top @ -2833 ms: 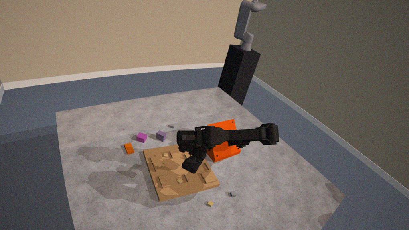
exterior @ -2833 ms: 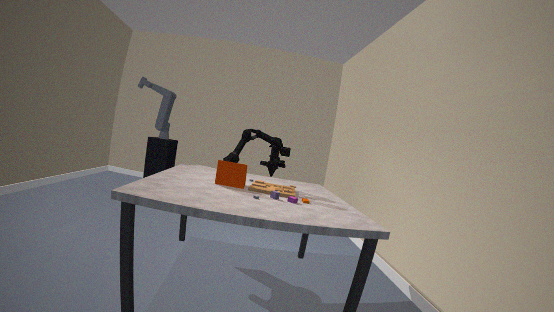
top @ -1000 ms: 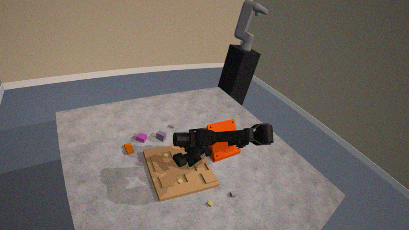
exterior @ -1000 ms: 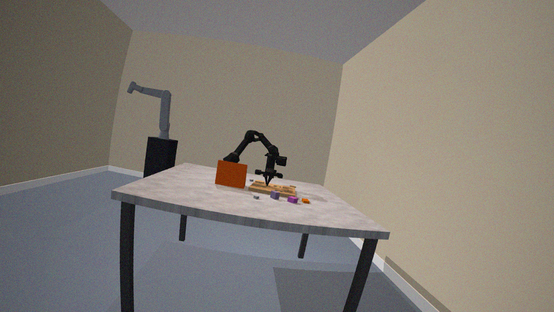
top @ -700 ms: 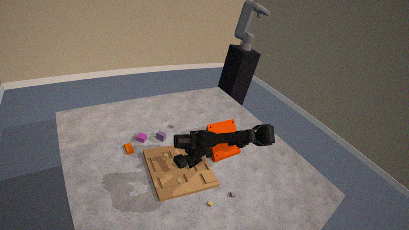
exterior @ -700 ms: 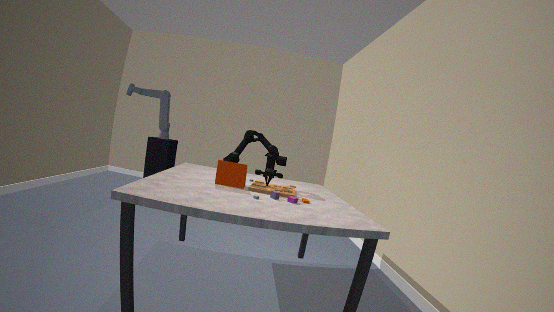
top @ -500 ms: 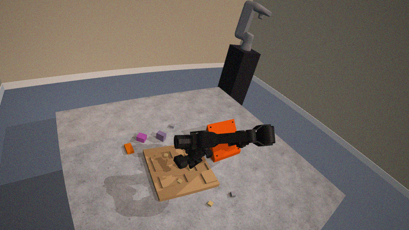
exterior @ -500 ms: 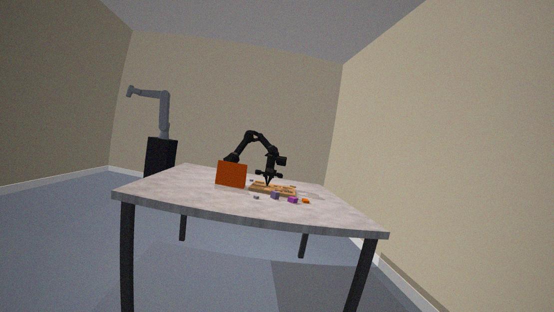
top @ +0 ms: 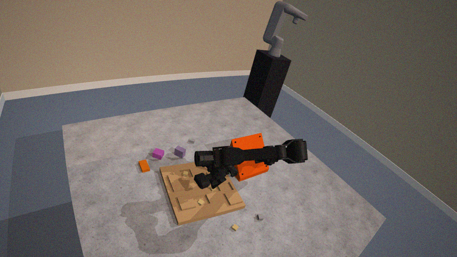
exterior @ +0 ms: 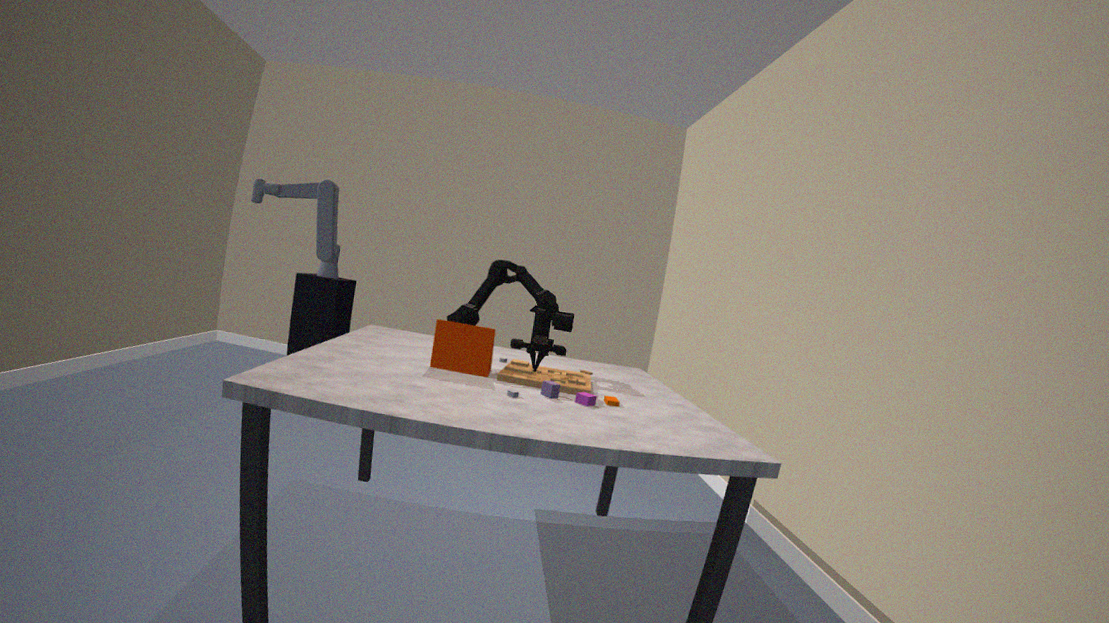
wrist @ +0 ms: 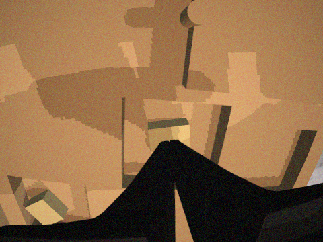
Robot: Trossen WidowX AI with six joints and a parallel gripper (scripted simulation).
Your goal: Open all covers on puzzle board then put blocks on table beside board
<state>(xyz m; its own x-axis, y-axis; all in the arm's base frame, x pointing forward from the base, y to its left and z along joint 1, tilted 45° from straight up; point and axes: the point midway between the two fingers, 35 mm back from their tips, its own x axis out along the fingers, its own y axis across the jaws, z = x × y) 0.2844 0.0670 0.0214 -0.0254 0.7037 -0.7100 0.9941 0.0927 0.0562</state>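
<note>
Right now the tan puzzle board is 50 mm ahead of my gripper tip. From my gripper tip the other things lie so: magenta block (280 mm to the right, 160 mm ahead, 10 mm below); purple block (260 mm to the right, 50 mm ahead); orange block (240 mm ahead, 220 mm to the right, 10 mm below).
</note>
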